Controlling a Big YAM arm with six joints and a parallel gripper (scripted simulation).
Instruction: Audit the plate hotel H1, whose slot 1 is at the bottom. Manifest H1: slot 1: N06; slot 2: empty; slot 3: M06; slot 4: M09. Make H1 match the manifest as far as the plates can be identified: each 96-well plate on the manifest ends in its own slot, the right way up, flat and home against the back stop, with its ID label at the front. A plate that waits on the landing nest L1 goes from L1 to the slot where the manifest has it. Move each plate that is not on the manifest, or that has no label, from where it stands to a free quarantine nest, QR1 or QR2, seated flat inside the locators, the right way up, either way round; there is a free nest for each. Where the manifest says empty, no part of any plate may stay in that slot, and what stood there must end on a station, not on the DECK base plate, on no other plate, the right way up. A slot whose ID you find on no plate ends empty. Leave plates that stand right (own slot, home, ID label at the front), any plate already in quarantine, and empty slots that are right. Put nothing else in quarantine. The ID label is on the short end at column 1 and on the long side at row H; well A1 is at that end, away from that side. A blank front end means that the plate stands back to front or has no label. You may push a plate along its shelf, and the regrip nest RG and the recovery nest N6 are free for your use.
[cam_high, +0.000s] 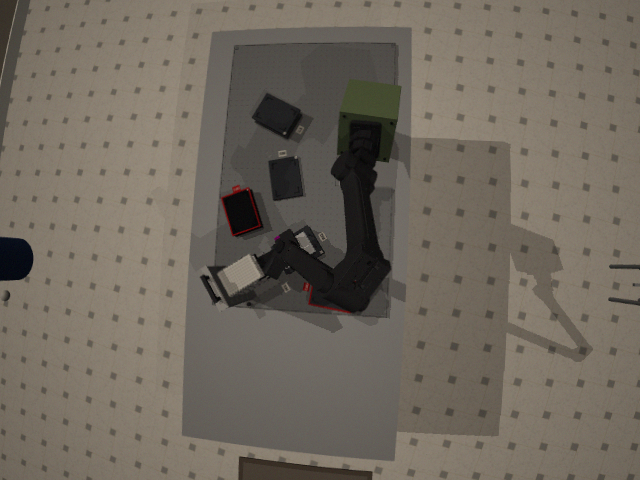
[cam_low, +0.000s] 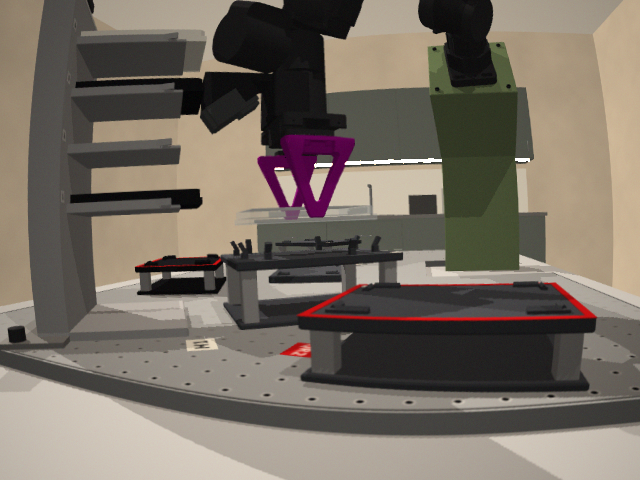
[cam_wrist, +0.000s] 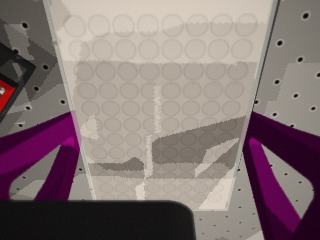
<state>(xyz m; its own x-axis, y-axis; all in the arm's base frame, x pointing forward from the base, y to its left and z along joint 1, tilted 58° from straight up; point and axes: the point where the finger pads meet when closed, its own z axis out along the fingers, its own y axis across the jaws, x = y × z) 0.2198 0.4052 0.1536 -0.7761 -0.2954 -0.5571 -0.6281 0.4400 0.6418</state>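
My gripper is now 50 mm above the regrip nest RG. Also, from my hand: clear 96-well plate right at my hand; QR2 tag 50 mm behind, 130 mm to the left, 100 mm below; A1 mark 90 mm behind, 10 mm to the right, 40 mm below.
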